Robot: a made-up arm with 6 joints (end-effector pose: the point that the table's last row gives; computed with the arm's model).
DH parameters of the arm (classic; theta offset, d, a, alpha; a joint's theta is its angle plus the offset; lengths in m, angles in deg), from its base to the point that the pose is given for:
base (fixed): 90 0.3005 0.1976 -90
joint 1: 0 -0.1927 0.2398 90
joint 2: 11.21 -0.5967 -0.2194 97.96
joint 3: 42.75 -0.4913 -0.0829 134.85
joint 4: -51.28 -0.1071 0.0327 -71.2
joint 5: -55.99 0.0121 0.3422 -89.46
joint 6: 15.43 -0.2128 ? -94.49
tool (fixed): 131.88 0.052 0 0
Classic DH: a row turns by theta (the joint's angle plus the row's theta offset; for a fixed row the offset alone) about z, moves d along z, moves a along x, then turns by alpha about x.
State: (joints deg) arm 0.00 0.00 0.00 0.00 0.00 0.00
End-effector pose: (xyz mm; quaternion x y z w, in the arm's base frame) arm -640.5 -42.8 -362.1 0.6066 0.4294 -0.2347 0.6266
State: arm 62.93 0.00 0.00 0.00 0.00 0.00
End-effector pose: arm -640.5 -501.8 213.0 0.1903 0.2438 -0.4244 0.8510
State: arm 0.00 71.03 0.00 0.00 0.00 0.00
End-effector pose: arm 375.9 -506.6 -362.1 0.2443 0.7019 0.1729 0.6464
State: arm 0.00 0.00 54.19 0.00 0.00 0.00
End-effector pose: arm -677.0 146.2 -355.5 0.8237 0.5028 -0.1117 0.2370
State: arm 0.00 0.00 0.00 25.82 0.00 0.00
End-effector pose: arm -659.9 23.4 -271.6 0.4955 0.3625 -0.4125 0.6730
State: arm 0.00 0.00 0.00 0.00 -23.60 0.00
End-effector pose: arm -539.4 -42.8 -541.3 0.6417 0.2922 -0.1057 0.7011
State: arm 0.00 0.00 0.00 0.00 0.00 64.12
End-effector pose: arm -502.5 -95.7 -380.6 0.3323 0.7030 0.1585 0.6085
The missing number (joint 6, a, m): 0.1304
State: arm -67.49 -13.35 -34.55 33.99 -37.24 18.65
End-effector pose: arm -613.0 640.4 -193.2 0.6251 0.3253 -0.1405 0.6955
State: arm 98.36 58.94 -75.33 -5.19 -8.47 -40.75
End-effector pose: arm 353.7 -233.8 1104.6 -0.4937 0.2112 0.0939 0.8384
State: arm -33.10 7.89 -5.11 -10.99 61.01 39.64
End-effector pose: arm -415.1 -22.6 -162.1 0.3742 0.9035 0.1156 0.1739
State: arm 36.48 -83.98 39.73 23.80 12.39 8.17
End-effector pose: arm -286.7 750.3 -705.2 0.8147 -0.1270 -0.4511 0.3417
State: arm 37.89 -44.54 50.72 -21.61 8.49 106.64
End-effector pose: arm -461.1 141.3 -588.0 0.2768 0.4486 0.4650 0.7113
